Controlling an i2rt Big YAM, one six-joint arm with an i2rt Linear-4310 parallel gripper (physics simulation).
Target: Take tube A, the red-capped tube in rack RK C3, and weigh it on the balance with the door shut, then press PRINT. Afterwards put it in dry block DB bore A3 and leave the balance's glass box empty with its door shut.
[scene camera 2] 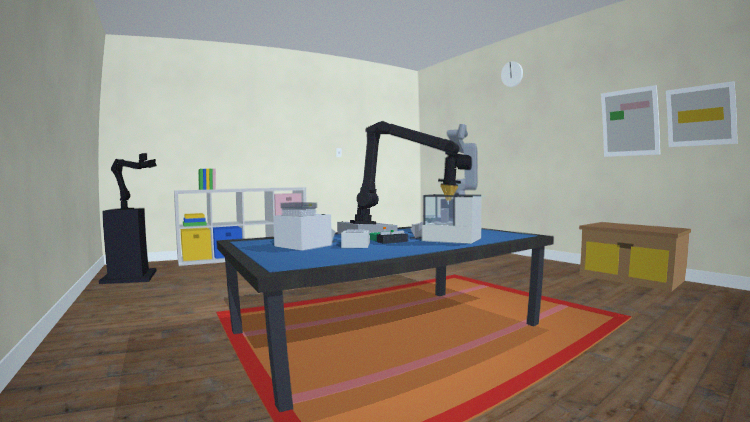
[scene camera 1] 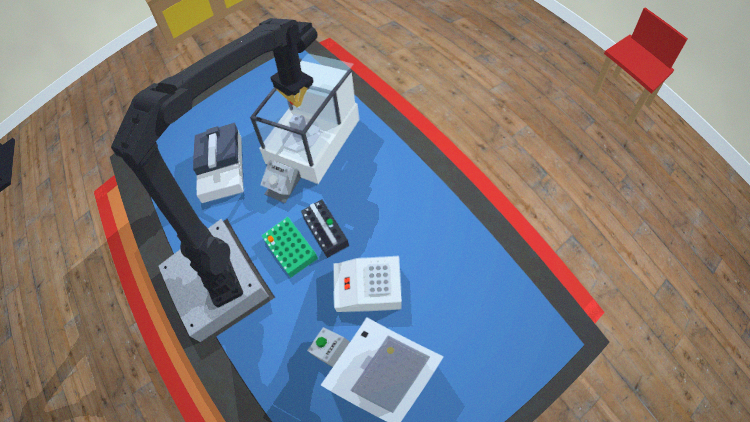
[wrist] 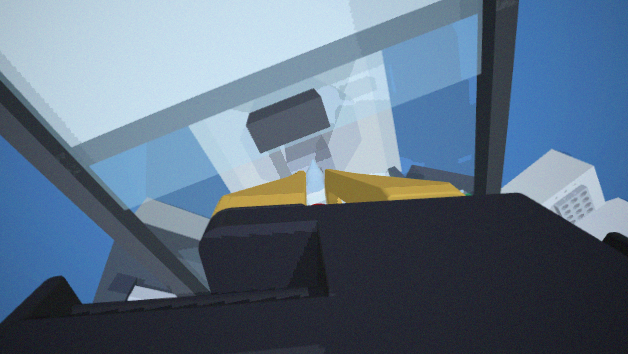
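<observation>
My gripper (scene camera 1: 296, 104) (scene camera 2: 448, 198) (wrist: 314, 181) is shut on tube A, a clear tube (wrist: 315, 186) with its pointed end showing between the yellow fingertips and a sliver of red cap behind them. The fingertips are at the top opening of the glass box on the white balance (scene camera 1: 338, 141) (scene camera 2: 466, 223). A grey holder (scene camera 1: 297, 122) stands inside it, below the fingers. The door's state cannot be told. A grey box (scene camera 1: 287, 184) with a pale round button stands at the balance's front. The white dry block (scene camera 1: 356, 304) (scene camera 2: 355, 240) (wrist: 547, 172) has a grid of bores and a red display.
A green rack (scene camera 1: 303, 267) with an orange cap and a black rack (scene camera 1: 338, 248) with a green cap stand between the balance and dry block. A dark-topped white device (scene camera 1: 219, 183) stands left of the balance. Dark frame posts (wrist: 494, 100) stand close around the gripper.
</observation>
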